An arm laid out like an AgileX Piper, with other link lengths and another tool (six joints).
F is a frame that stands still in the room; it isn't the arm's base.
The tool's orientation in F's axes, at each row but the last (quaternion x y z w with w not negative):
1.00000, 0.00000, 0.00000, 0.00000
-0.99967, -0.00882, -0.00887, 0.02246
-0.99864, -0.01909, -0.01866, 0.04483
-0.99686, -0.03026, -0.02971, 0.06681
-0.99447, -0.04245, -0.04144, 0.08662
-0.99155, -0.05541, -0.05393, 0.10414
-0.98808, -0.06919, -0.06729, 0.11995
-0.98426, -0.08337, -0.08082, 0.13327
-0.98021, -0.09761, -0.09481, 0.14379
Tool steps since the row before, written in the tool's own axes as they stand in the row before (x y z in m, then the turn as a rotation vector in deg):
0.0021, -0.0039, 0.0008, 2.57, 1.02, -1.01
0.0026, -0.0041, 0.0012, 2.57, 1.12, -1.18
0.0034, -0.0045, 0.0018, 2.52, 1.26, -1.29
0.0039, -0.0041, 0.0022, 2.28, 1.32, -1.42
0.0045, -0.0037, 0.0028, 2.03, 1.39, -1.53
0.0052, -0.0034, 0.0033, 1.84, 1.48, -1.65
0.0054, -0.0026, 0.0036, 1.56, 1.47, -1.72
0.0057, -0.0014, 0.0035, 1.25, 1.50, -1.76
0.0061, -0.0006, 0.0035, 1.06, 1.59, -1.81
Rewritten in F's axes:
0.0021, 0.0039, -0.0008, 2.57, -1.02, 1.01
0.0025, 0.0042, -0.0010, 2.57, -1.13, 1.18
0.0033, 0.0048, -0.0013, 2.52, -1.28, 1.27
0.0037, 0.0046, -0.0014, 2.28, -1.37, 1.38
0.0043, 0.0045, -0.0017, 2.03, -1.48, 1.45
0.0050, 0.0045, -0.0019, 1.84, -1.61, 1.53
0.0053, 0.0040, -0.0021, 1.56, -1.65, 1.55
0.0058, 0.0031, -0.0019, 1.25, -1.73, 1.53
0.0063, 0.0026, -0.0018, 1.08, -1.86, 1.51

